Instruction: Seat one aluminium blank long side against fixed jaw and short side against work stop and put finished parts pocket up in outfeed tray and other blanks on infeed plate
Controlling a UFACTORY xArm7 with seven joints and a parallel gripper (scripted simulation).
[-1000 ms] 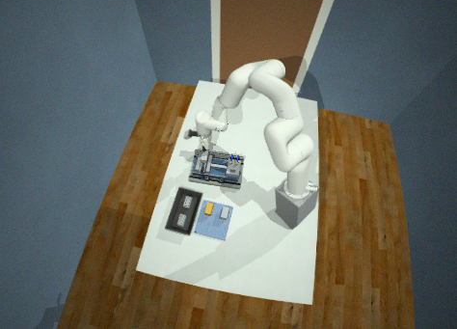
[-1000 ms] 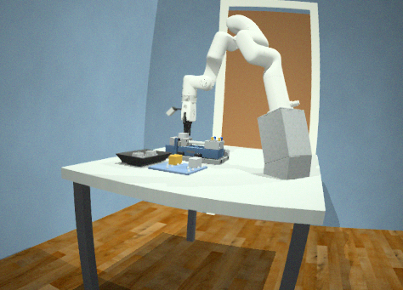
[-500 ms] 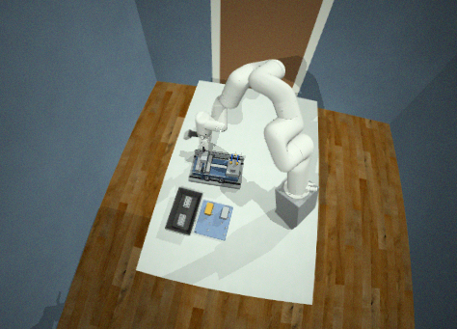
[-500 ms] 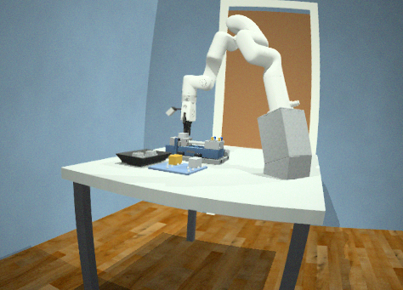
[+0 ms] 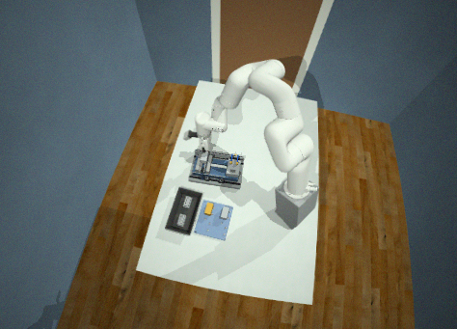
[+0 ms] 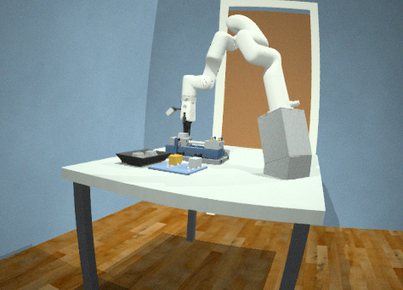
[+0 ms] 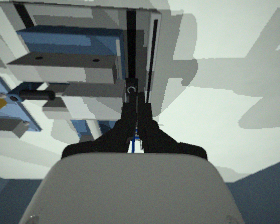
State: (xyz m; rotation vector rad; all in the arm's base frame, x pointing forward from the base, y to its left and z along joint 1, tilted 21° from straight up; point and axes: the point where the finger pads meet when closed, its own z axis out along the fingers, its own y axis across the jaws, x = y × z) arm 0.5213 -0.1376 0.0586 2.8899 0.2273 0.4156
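My hand is 20 mm short of the fixed jaw, 80 mm to the right of it and 40 mm above it. From my hand the other things lie so: vise: 80 mm behind, 70 mm to the left, 80 mm below; hosed end block: 180 mm behind, 50 mm to the left, 40 mm below; grey rail: 70 mm behind, 30 mm to the right, 90 mm below.
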